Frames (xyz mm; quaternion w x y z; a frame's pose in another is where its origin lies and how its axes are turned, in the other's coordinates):
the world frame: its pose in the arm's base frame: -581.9 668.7 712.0 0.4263 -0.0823 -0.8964 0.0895
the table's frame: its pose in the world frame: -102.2 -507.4 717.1 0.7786 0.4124 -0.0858 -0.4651
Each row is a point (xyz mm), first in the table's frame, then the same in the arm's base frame.
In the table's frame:
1: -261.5 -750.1 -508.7
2: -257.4 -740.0 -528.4
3: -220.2 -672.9 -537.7
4: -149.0 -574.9 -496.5
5: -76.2 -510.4 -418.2
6: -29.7 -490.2 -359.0
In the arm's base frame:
1: -231.8 392.1 453.4
2: -238.0 406.8 469.4
3: -307.6 410.5 502.8
4: -424.7 365.8 528.2
5: -518.5 283.4 530.8
6: -560.4 217.8 526.6

